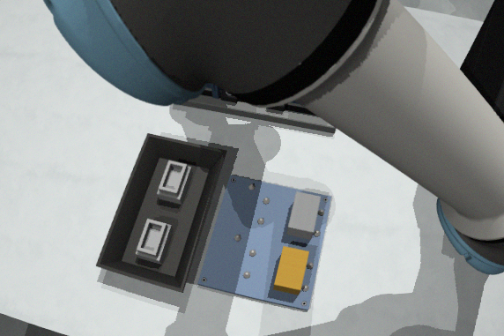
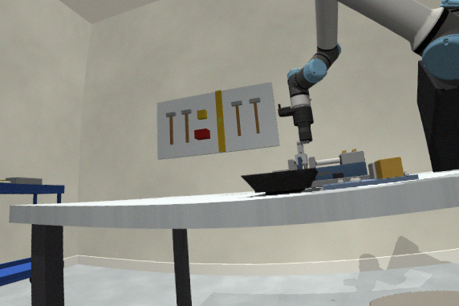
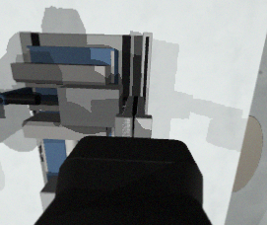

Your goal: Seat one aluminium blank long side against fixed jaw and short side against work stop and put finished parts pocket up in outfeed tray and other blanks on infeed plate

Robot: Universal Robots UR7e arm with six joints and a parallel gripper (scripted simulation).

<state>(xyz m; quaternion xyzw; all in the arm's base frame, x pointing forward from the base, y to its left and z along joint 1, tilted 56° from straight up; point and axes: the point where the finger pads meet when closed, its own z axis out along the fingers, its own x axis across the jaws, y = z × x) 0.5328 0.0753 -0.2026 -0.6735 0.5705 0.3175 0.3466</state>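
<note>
My hand is 80 mm past the blue base, 70 mm to the right of it and 80 mm above it. From my hand the other things lie so: brass blank (250 mm behind, 410 mm to the left, 100 mm below).
</note>
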